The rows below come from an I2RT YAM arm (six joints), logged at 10 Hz.
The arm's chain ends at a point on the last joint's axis. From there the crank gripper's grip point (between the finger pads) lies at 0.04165 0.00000 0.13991 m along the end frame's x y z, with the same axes.
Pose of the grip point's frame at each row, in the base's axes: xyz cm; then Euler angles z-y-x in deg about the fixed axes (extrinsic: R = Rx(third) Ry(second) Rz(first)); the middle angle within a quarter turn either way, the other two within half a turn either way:
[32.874, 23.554, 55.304, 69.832, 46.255, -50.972]
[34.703, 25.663, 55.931, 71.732, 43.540, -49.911]
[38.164, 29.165, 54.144, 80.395, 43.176, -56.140]
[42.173, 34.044, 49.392, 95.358, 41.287, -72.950]
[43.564, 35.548, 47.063, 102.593, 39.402, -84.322]
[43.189, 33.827, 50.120, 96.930, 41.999, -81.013]
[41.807, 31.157, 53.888, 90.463, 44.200, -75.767]
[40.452, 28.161, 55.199, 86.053, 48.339, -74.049]
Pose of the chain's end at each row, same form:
[21.774, 14.383, 52.903, 69.832, 46.255, -50.972]
[24.119, 16.045, 53.005, 71.732, 43.540, -49.911]
[28.084, 18.799, 52.134, 80.395, 43.176, -56.140]
[33.234, 22.532, 50.199, 95.358, 41.287, -72.950]
[35.385, 23.814, 49.981, 102.593, 39.402, -84.322]
[34.201, 22.579, 52.527, 96.930, 41.999, -81.013]
[32.077, 20.388, 55.453, 90.463, 44.200, -75.767]
[29.809, 18.283, 56.697, 86.053, 48.339, -74.049]

